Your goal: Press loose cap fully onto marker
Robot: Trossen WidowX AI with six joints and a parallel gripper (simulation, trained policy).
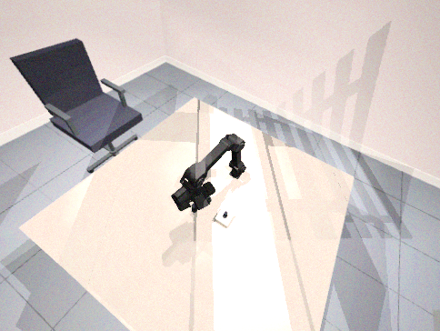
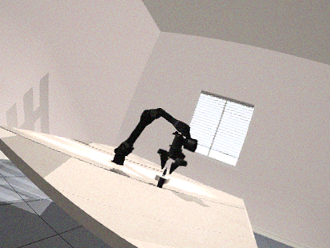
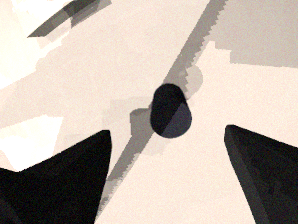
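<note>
The dark cap is 60 mm below my gripper tip and 10 mm to the right of it. The rest, counted from my gripper tip: pale holder block (150 mm to the left, 70 mm below, 50 mm behind).
</note>
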